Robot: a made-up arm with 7 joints. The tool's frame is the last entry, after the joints. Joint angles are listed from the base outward.
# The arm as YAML. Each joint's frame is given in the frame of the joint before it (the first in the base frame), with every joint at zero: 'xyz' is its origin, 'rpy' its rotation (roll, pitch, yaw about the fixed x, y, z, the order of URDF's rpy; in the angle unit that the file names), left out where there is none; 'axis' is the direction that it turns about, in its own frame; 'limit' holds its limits. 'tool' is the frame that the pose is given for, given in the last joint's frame.
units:
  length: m
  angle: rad
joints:
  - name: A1
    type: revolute
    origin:
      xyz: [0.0, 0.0, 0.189]
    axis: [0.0, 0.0, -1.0]
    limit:
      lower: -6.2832
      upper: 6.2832
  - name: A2
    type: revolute
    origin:
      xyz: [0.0, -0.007, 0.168]
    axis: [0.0, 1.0, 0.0]
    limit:
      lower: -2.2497
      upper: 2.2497
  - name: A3
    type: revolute
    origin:
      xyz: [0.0, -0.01, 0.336]
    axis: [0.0, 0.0, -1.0]
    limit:
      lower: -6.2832
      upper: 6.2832
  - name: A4
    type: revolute
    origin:
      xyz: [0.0, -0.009, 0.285]
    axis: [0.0, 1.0, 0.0]
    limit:
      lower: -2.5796
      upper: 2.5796
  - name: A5
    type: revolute
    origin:
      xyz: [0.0, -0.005, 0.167]
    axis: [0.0, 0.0, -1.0]
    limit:
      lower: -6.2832
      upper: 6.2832
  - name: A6
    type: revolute
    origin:
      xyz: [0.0, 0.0, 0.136]
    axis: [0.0, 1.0, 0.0]
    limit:
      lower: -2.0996
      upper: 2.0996
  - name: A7
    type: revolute
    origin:
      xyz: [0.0, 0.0, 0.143]
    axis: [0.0, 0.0, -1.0]
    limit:
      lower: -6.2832
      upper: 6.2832
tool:
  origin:
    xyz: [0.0, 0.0, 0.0]
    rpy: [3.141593, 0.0, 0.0]
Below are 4 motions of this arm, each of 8 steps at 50 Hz.
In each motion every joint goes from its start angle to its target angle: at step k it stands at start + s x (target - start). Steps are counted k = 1, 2, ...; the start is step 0. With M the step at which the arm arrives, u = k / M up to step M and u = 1 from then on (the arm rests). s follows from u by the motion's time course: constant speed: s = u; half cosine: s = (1 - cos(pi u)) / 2; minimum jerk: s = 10 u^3 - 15 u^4 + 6 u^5.
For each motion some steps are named. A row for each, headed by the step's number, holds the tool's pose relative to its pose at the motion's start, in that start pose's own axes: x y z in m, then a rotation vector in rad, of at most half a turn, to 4 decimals.
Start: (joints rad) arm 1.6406 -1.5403 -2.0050 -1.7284 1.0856 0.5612 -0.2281
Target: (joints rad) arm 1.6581 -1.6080 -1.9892 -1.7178 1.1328 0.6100 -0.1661
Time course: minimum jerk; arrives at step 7
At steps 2, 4, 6, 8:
2: 0.0015 -0.0049 0.0053 -0.0047 -0.0111 0.0119
4: 0.0062 -0.0210 0.0236 -0.0213 -0.0478 0.0524
6: 0.0091 -0.0321 0.0369 -0.0336 -0.0731 0.0813
8: 0.0093 -0.0328 0.0378 -0.0344 -0.0747 0.0833

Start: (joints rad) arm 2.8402 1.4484 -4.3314 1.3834 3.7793 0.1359 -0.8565
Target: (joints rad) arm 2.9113 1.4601 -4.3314 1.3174 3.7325 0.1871 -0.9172
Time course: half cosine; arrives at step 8
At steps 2, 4, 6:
2: -0.0013 0.0032 -0.0055 0.0055 -0.0058 -0.0101
4: -0.0047 0.0111 -0.0188 0.0194 -0.0194 -0.0344
6: -0.0086 0.0190 -0.0319 0.0339 -0.0326 -0.0588

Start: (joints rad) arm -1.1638 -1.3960 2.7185 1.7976 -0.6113 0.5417 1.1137
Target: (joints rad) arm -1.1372 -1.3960 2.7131 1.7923 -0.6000 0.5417 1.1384
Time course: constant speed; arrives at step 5
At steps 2, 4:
2: 0.0010 0.0035 0.0043 0.0003 0.0083 0.0088
4: 0.0020 0.0071 0.0087 0.0007 0.0165 0.0175

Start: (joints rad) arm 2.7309 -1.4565 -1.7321 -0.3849 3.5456 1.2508 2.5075
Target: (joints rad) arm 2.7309 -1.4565 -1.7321 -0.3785 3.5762 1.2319 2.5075
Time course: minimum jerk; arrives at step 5
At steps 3, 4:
3: 0.0043 -0.0011 0.0012 -0.0064 -0.0257 0.0050
4: 0.0059 -0.0015 0.0017 -0.0088 -0.0354 0.0070

